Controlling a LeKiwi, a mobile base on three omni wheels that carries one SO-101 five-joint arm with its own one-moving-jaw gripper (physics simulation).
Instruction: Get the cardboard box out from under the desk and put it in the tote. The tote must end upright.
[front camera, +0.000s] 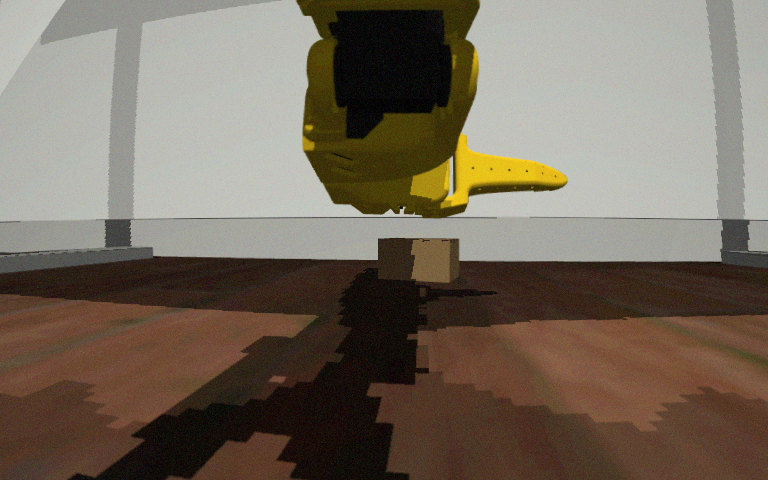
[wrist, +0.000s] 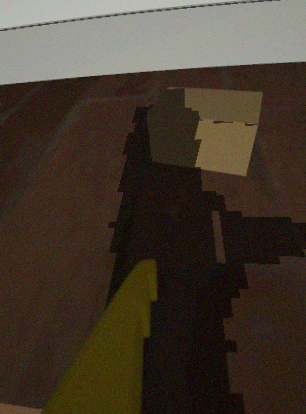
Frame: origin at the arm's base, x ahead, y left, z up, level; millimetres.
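Seen in the pictures: hand, its tool point: (front camera: 381, 208) (wrist: 156, 274).
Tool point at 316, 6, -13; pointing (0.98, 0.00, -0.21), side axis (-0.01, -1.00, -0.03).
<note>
A point is followed by its place in that frame, as x, y, z.
The cardboard box (front camera: 417, 260) {458, -34, -65} (wrist: 225, 145) {452, -50, -61} sits on the wooden floor ahead, near the wall, with the arm's shadow over its left part. My gripper is open and empty, with the moving jaw swung far out to the right in the front view. In the wrist view one notched jaw shows at the lower left, and the box lies beyond its tip, up and to the right, apart from it. In the front view the gripper is above the box's top edge. The fixed jaw's tip is hidden there. The tote does not show in either view.
Grey desk legs (front camera: 124, 135) (front camera: 729, 124) stand at left and right, with low grey foot bars (front camera: 73, 259) {555, 530, -77} (front camera: 746, 258) {582, -641, -75} on the floor. A pale wall (front camera: 254, 141) {797, 301, 170} (wrist: 150, 55) {756, 11, -64} stands behind the box. The arm's dark shadow runs along the floor (front camera: 566, 362) {194, -81, -90} towards the box.
</note>
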